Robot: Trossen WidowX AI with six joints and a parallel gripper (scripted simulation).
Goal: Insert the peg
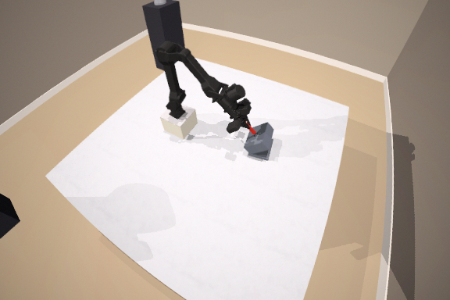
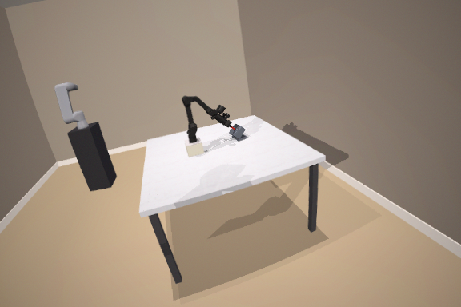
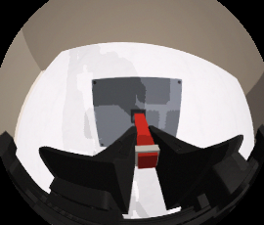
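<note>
Now: gripper tip 50 mm short of the grey panel, 10 mm to the right of it and 60 mm above it. From my gripper tip the other things lie so: red peg: 10 mm behind, 10 mm above.
</note>
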